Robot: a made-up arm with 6 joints.
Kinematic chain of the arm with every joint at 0, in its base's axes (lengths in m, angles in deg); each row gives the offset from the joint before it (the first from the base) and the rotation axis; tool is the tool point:
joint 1: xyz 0 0 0.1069 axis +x
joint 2: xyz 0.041 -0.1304 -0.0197 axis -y
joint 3: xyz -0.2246 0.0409 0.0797 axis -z
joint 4: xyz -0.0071 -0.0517 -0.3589 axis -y
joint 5: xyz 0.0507 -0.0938 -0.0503 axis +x
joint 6: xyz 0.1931 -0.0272 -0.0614 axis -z
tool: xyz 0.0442 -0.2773 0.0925
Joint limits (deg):
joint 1: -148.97..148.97
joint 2: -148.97..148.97
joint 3: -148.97..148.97
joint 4: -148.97..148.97
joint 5: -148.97..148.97
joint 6: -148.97..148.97
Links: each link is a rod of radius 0.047 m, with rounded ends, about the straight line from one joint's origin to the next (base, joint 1, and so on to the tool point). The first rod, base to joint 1, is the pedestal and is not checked.
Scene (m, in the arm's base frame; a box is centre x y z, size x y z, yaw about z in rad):
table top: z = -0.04
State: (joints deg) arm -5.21 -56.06 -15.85 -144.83 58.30 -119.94
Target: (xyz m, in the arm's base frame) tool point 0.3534 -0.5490 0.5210
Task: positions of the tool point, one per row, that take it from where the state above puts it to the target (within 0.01 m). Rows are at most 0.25 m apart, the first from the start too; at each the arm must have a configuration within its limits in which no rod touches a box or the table.
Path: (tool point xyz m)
1: -0.7371 -0.3110 0.3670
2: -0.6543 -0.3705 0.5267
3: -0.5206 -0.4356 0.6537
4: -0.3482 -0.4975 0.7329
5: -0.1549 -0.5468 0.7558
6: 0.0391 -0.5750 0.7218
7: 0.2138 -0.5763 0.6387
8: 0.3534 -0.5489 0.5211

